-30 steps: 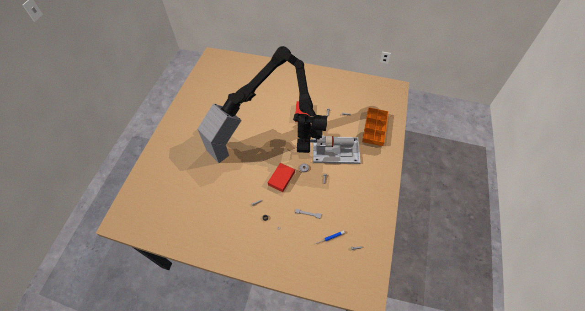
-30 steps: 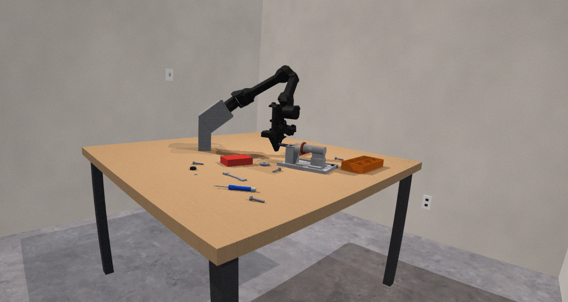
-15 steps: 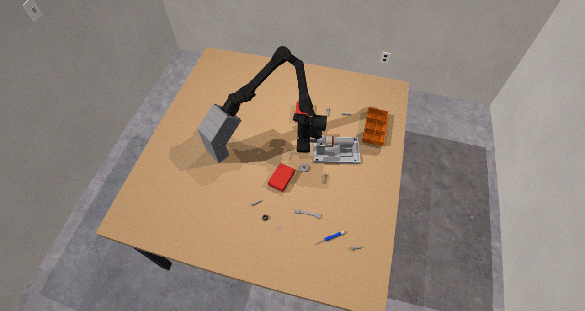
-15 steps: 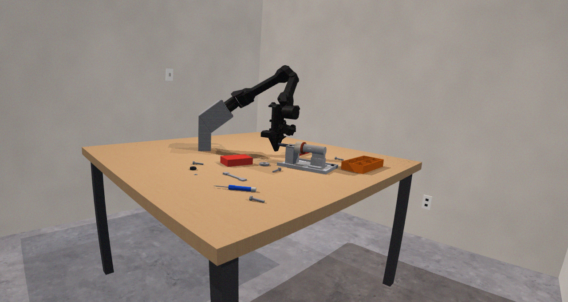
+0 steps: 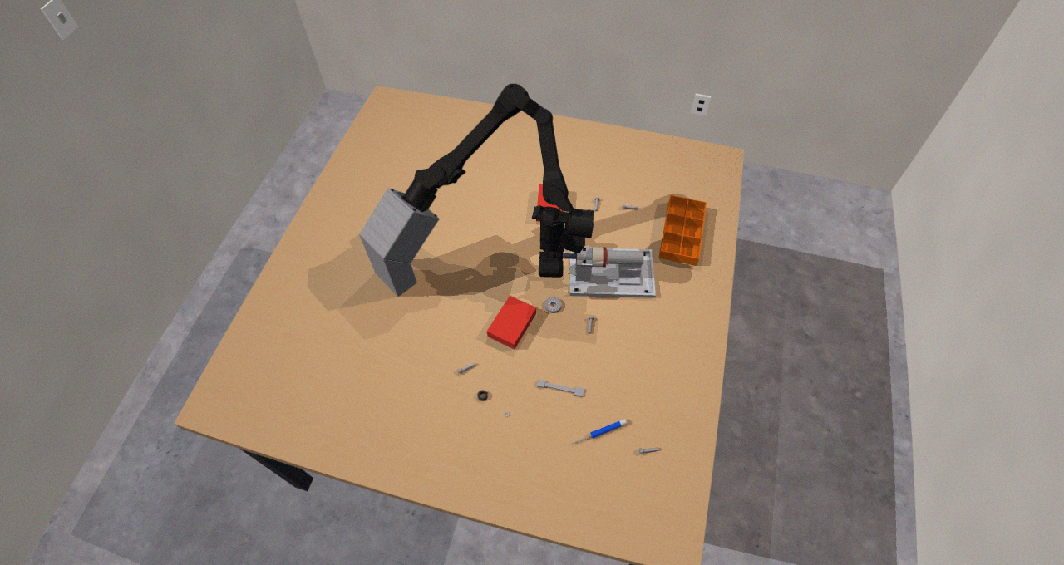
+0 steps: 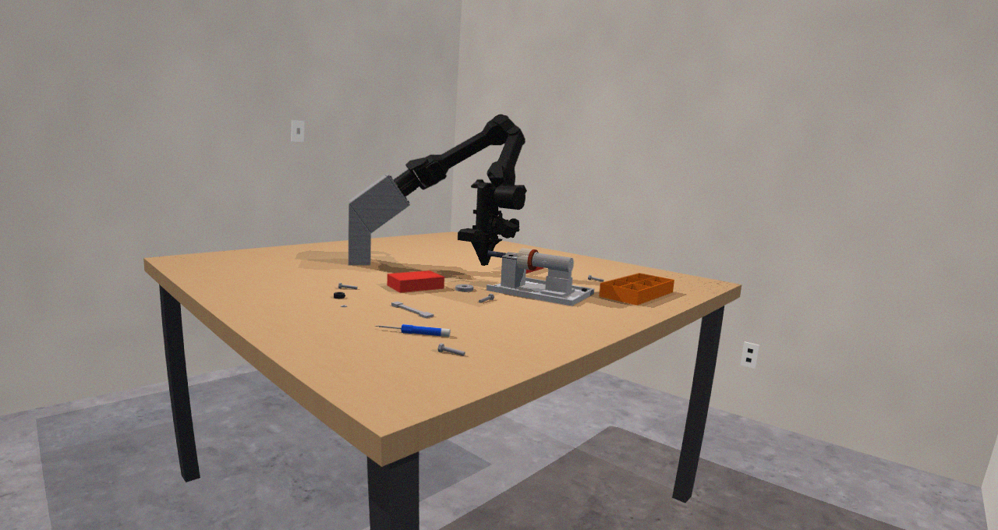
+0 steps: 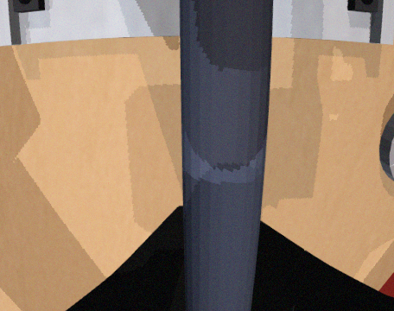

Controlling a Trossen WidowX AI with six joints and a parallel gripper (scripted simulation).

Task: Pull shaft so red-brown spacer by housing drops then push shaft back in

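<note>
My gripper is now 7 cm short of the shaft and 3 cm to the right of it. Also, from my hand: grey fixture 15 cm ahead, 6 cm to the left, 3 cm below; then red-brown spacer 13 cm ahead, 6 cm to the left; then wrench 16 cm ahead, 30 cm to the right, 8 cm below.
</note>
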